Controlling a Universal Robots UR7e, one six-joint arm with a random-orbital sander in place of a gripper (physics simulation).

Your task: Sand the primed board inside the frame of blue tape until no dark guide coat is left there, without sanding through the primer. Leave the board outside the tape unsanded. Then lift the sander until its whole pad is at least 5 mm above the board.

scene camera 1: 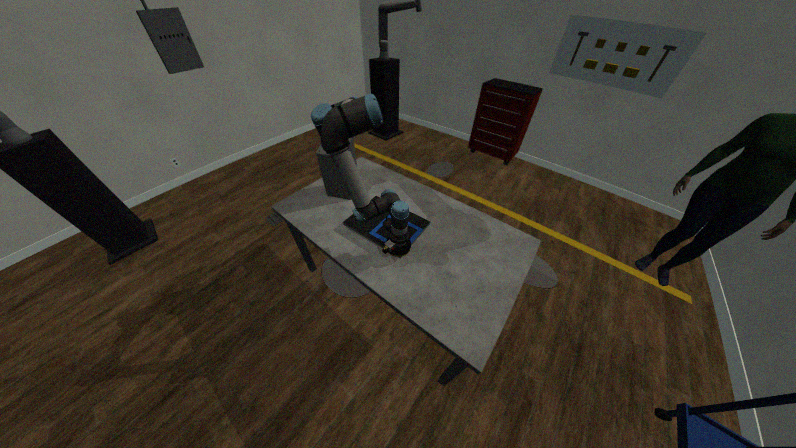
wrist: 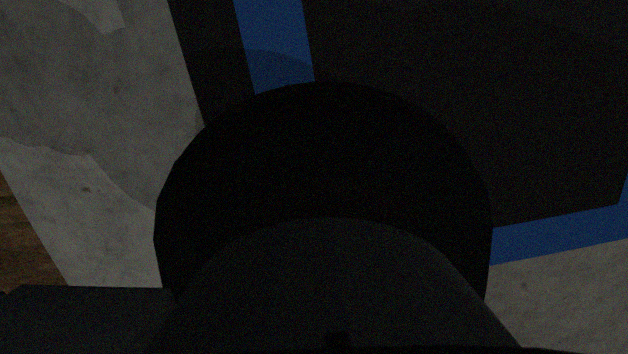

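Places are measured from the arm's base along level axes (x ahead, y left, z up), in centimetres.
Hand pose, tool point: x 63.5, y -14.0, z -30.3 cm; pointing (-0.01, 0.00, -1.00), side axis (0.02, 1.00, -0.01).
After its pixels a point has its place.
The dark board (scene camera 1: 360,221) {x 36.5, y -15.8, z -30.5 cm} (wrist: 450,100) {x 57.7, y -8.2, z -30.5 cm} lies on the table, with a frame of blue tape (scene camera 1: 375,232) {x 47.8, y -15.1, z -30.1 cm} (wrist: 275,35) {x 54.9, y -15.2, z -30.4 cm} on it. The surface inside the tape looks evenly dark in the wrist view; the dim light hides any difference in the coat. My sander (scene camera 1: 398,246) (wrist: 325,160), mounted in place of a gripper, is at the board's near edge in the scene view. In the wrist view its round black pad covers a corner of the tape frame and overhangs the board's edge. Any gap under the pad is hidden. The sander has no fingers to show open or shut.
The board lies on the grey table (scene camera 1: 445,289) {x 94.1, y -15.2, z -34.8 cm}, near the arm's base block (scene camera 1: 335,175) {x 5.2, y -6.9, z -16.9 cm}. A person (scene camera 1: 724,183) stands at the right beyond the yellow floor line (scene camera 1: 523,219). A red drawer cabinet (scene camera 1: 504,119) and a black pedestal (scene camera 1: 384,91) stand behind the table.
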